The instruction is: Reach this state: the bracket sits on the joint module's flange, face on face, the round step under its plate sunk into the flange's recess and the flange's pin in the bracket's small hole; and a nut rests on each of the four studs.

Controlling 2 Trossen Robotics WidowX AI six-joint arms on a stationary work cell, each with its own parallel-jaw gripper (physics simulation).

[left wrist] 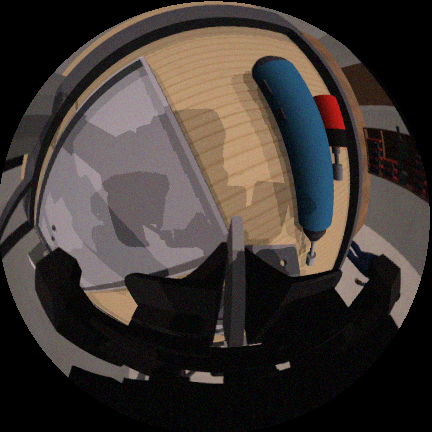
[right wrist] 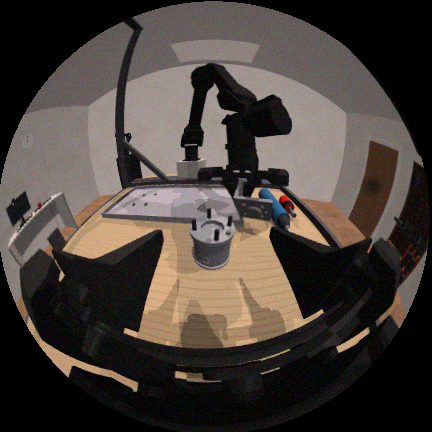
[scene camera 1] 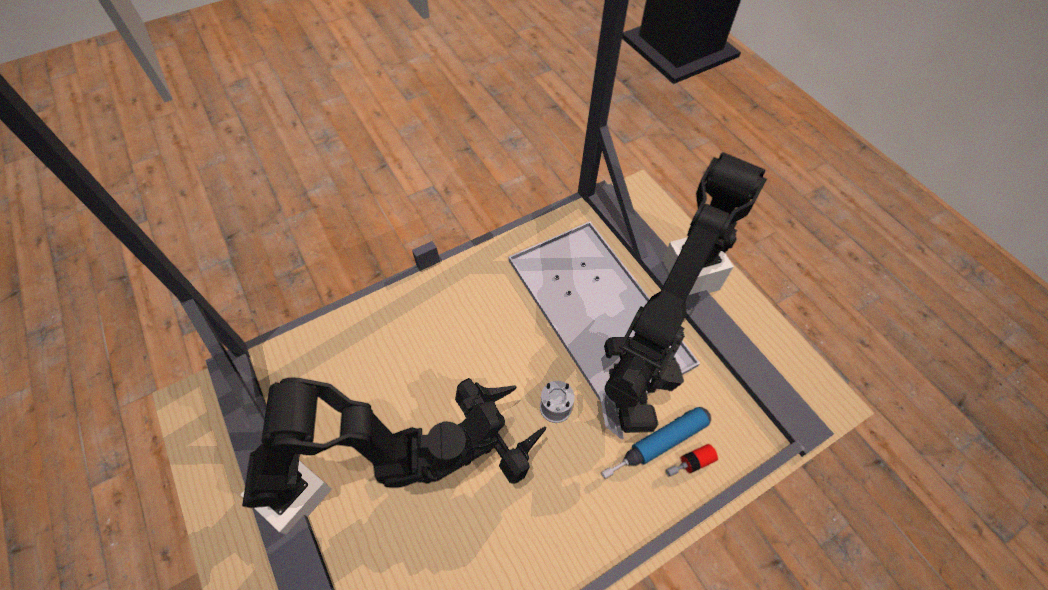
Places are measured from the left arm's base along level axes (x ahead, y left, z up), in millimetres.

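Pixels of known places: left gripper, between the fingertips: (left wrist: 229,246) (right wrist: 241,212) (scene camera 1: 618,405); right gripper, between the fingertips: (right wrist: 217,233) (scene camera 1: 530,407); left arm's base, origin of its link: (right wrist: 191,159); right arm's base, origin of its link: (scene camera 1: 282,488).
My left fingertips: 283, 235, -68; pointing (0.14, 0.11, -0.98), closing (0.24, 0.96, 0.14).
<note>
Ahead of a thing's pixels: the offset from my left fingertips to its top centre, as dx, dy, dz.
My left gripper (left wrist: 229,246) is shut on the upright plate of the grey bracket (scene camera 1: 611,419) (left wrist: 272,255) (right wrist: 256,208), low by the tray's near corner; its fingers are hidden under the arm in the scene view. Whether the bracket touches anything below cannot be told. The joint module @(+113, -41, +51) (scene camera 1: 557,410) (right wrist: 212,251) stands upright on the table, flange up, its studs bare and the recess open. It is left of the bracket in the scene view. My right gripper (scene camera 1: 530,408) (right wrist: 217,233) is open and empty, its fingertips facing the module. Four nuts, one of them a nut @(-5, -278, -14) (scene camera 1: 568,293) (right wrist: 145,204), lie apart in the tray.
The shallow tray @(-51, -219, -7) (scene camera 1: 564,241) (left wrist: 120,120) (right wrist: 175,192) lies behind the bracket. A blue driver @(-39, +90, +18) (scene camera 1: 671,435) (left wrist: 300,150) (right wrist: 272,205) and a short red driver @(-84, +142, +11) (scene camera 1: 700,458) (left wrist: 330,112) (right wrist: 286,202) lie beside it. Dark frame posts (scene camera 1: 602,95) rise at the table's edges.
</note>
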